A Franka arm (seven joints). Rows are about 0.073 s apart.
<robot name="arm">
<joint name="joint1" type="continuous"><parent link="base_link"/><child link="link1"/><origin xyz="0 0 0.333"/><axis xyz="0 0 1"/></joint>
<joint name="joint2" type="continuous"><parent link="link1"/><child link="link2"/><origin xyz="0 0 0"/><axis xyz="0 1 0"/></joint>
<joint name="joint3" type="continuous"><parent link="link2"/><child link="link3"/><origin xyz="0 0 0.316"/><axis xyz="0 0 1"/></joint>
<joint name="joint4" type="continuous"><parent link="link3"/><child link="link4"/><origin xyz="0.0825 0 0"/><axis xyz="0 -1 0"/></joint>
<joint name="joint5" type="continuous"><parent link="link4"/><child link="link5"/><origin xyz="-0.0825 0 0.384"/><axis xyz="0 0 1"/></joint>
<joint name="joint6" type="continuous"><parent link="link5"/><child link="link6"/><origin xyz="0 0 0"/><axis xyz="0 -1 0"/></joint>
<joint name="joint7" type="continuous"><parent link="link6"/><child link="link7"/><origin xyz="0.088 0 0"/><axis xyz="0 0 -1"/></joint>
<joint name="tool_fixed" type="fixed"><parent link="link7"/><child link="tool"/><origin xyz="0 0 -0.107" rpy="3.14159 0 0"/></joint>
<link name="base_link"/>
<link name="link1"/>
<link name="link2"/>
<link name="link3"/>
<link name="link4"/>
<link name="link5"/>
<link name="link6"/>
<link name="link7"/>
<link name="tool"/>
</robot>
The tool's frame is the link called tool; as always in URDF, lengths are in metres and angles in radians. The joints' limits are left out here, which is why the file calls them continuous.
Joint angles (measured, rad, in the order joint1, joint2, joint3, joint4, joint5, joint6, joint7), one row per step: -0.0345 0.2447 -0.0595 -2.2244 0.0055 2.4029 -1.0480; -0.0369 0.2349 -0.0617 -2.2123 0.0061 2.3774 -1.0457; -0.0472 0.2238 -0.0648 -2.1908 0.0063 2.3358 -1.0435; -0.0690 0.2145 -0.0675 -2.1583 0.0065 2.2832 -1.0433; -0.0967 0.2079 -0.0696 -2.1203 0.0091 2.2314 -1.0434; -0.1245 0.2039 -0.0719 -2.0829 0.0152 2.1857 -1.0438; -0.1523 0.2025 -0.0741 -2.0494 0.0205 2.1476 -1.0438; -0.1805 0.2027 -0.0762 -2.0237 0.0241 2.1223 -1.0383; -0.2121 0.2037 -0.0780 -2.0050 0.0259 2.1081 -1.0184; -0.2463 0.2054 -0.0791 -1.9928 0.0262 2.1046 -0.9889; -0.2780 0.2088 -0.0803 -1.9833 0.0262 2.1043 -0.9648; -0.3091 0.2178 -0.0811 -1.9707 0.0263 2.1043 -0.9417; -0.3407 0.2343 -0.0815 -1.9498 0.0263 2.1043 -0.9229; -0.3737 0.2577 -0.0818 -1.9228 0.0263 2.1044 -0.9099; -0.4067 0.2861 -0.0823 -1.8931 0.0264 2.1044 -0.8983; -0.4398 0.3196 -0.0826 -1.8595 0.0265 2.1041 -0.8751
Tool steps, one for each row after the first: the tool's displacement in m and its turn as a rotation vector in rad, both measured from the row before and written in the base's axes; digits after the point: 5 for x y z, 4 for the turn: 0.00192 -0.00258 0.00795 0.0007 0.0035 -0.0074; 0.00273 -0.00747 0.01119 0.0011 0.0089 -0.0158; 0.00381 -0.01382 0.01399 0.0017 0.0107 -0.0248; 0.00416 -0.01705 0.01518 0.0032 0.0068 -0.0314; 0.00344 -0.01734 0.01433 0.0054 0.0033 -0.0335; 0.00207 -0.01737 0.01209 0.0047 0.0022 -0.0329; 0.00036 -0.01756 0.00899 0.0021 -0.0008 -0.0375; -0.00157 -0.01930 0.00645 -0.0017 -0.0031 -0.0539; -0.00324 -0.02034 0.00407 -0.0048 -0.0056 -0.0646; -0.00386 -0.01890 0.00217 -0.0044 -0.0045 -0.0567; -0.00337 -0.01863 0.00028 -0.0038 -0.0023 -0.0547; -0.00184 -0.01957 -0.00052 -0.0044 -0.0029 -0.0503; -0.00130 -0.02106 -0.00203 -0.0042 -0.0022 -0.0457; -0.00152 -0.02161 -0.00403 -0.0034 0.0002 -0.0445; -0.00151 -0.02213 -0.00571 -0.0038 0.0021 -0.0558
